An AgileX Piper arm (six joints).
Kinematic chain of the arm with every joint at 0, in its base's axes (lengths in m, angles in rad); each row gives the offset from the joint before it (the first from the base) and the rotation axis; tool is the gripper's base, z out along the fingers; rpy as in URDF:
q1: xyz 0 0 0.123 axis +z
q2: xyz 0 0 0 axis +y
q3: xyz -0.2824 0 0.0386 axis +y
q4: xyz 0.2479 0 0.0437 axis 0.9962 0 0.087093
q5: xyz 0 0 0 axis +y
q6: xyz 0.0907 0 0.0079 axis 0.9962 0 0.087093
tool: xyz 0 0 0 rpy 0 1.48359 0
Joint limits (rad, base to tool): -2.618..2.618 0..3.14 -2.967..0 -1.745..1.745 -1.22..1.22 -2.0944..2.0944
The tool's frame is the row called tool.
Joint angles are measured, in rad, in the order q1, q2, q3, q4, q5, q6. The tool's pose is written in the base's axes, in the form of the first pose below.
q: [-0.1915, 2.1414, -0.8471, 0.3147, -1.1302, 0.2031]
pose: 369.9 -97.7 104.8 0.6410 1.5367 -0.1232
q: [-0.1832, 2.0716, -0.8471, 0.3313, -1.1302, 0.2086]
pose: 370.4 -95.9 131.3 0.6432 1.4645 -0.1059
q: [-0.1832, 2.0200, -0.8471, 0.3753, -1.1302, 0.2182]
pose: 367.8 -98.8 150.4 0.6849 1.3978 -0.1036
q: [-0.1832, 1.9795, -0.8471, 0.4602, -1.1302, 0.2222]
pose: 362.8 -104.4 164.3 0.7650 1.3300 -0.1192
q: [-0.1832, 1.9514, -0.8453, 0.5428, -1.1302, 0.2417]
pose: 357.4 -109.5 172.7 0.8546 1.2680 -0.1225
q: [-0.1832, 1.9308, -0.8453, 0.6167, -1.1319, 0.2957]
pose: 352.5 -113.8 178.7 0.9549 1.1937 -0.0957
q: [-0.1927, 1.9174, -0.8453, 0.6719, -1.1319, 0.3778]
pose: 347.8 -120.1 182.1 1.0570 1.1108 -0.0496
